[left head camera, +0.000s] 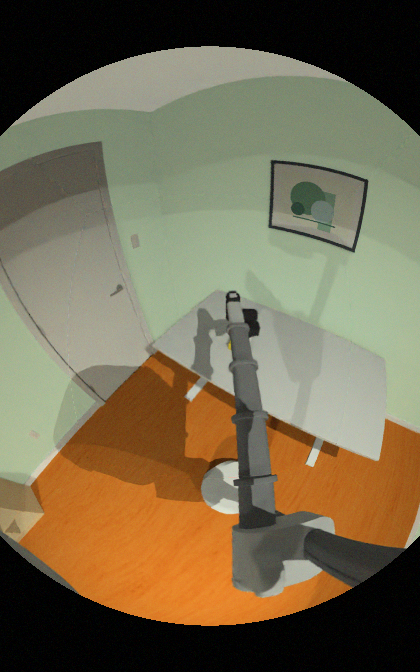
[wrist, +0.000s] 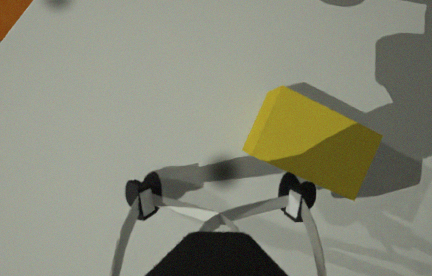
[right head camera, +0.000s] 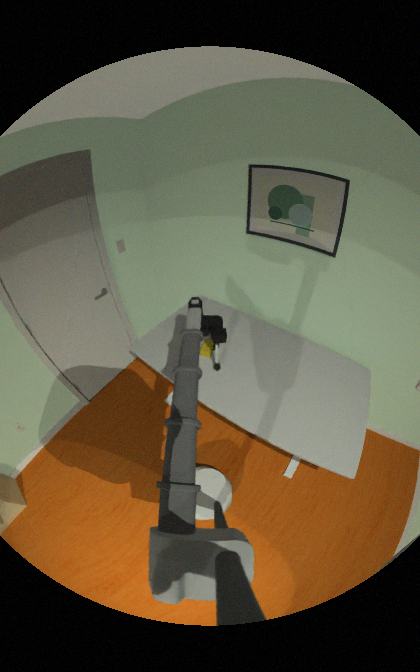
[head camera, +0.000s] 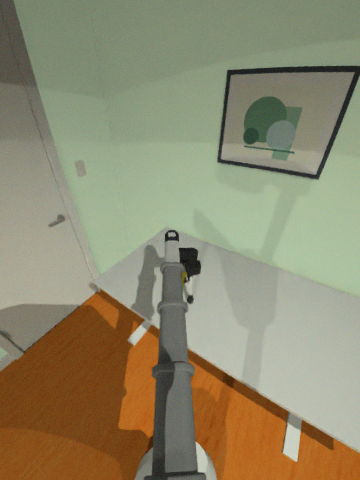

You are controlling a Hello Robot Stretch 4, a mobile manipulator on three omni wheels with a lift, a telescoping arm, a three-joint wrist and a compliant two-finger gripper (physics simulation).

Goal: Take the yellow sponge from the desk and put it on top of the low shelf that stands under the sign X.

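Where they show: gripper, between the fingertips: (wrist: 221,187) (head camera: 188,291); robot's base, origin of its link: (left head camera: 229,486).
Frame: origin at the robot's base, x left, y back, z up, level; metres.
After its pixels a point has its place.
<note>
The yellow sponge (wrist: 312,142) {y -0.818, x -0.041, z 0.738 m} lies on the grey-white desk (wrist: 100,90) {y -0.629, x -0.005, z 0.693 m} (head camera: 310,340) {y -0.439, x -0.645, z 0.693 m} (left head camera: 350,390) {y -0.417, x -0.700, z 0.693 m} (right head camera: 330,400), turned at a slant in the wrist view. It shows partly behind the arm as a yellow patch (right head camera: 206,348) in the right head view and as slivers in the head view (head camera: 184,277) {y -0.824, x -0.072, z 0.738 m} and left head view (left head camera: 230,345). My gripper (wrist: 221,187) {y -0.749, x -0.091, z 0.699 m} is open with nothing between its fingertips. In the wrist view the sponge is ahead and to the right, its lower edge close to the right fingertip. The low shelf and the sign X do not show.
A closed door (head camera: 30,225) {y -1.124, x 0.951, z 0.932 m} (left head camera: 65,280) {y -0.989, x 1.043, z 1.182 m} (right head camera: 55,290) stands left of the desk. A framed picture (head camera: 285,120) {y -1.060, x -0.548, z 1.533 m} (left head camera: 317,205) {y -1.080, x -0.519, z 1.494 m} (right head camera: 297,210) hangs on the wall behind the desk. A light wooden box-like object (left head camera: 17,505) (right head camera: 7,500) is at the lower left. The floor (left head camera: 150,550) {y 0.660, x 0.608, z -0.026 m} is orange wood.
</note>
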